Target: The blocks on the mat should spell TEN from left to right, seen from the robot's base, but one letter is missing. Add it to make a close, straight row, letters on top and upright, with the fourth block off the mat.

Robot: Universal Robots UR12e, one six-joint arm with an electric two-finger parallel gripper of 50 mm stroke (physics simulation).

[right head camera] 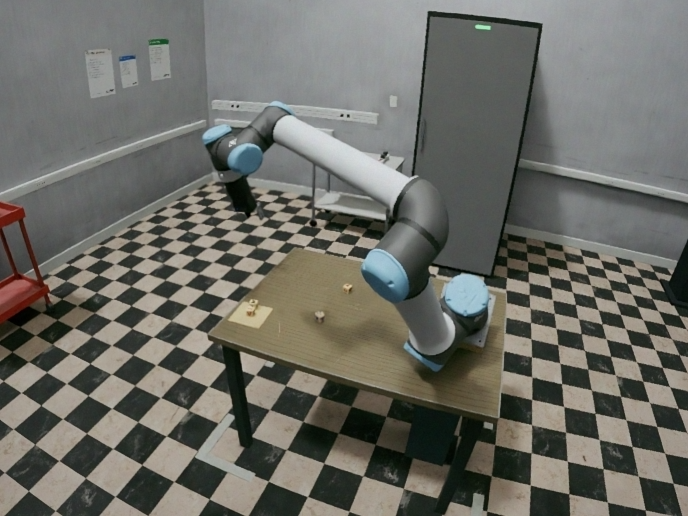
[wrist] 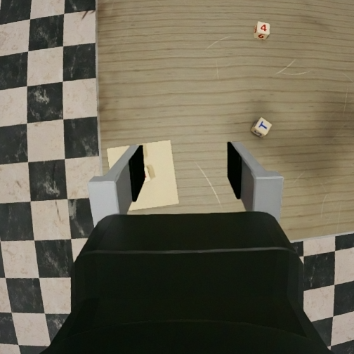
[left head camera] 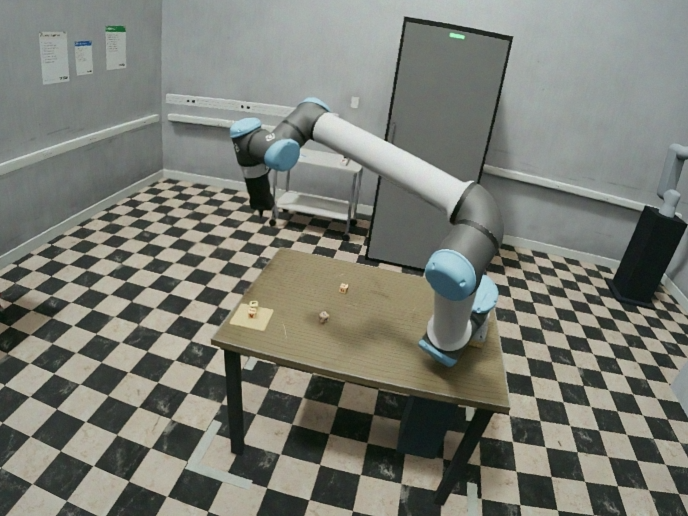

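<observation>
My gripper (left head camera: 260,213) (right head camera: 252,213) (wrist: 185,160) is open and empty, high above the table. A cream block with a blue T on top (left head camera: 323,317) (right head camera: 319,316) (wrist: 261,127) stands turned on the table, off the mat. A cream block with a red 4 on top (left head camera: 344,288) (right head camera: 347,288) (wrist: 261,30) stands farther back. The pale yellow mat (left head camera: 261,320) (right head camera: 260,317) (wrist: 165,190) bears two blocks, one (left head camera: 253,304) (right head camera: 253,303) behind the other (left head camera: 252,313) (right head camera: 251,312). Their top letters are too small to read, and my left finger mostly hides them in the wrist view.
The wooden table (left head camera: 377,344) (right head camera: 344,338) carries the arm's base at its right end. The mat lies near the table's left edge. A white trolley (left head camera: 319,206) and a tall grey cabinet (left head camera: 439,138) (right head camera: 472,138) stand behind the table. A red cart (right head camera: 25,244) stands at the far left.
</observation>
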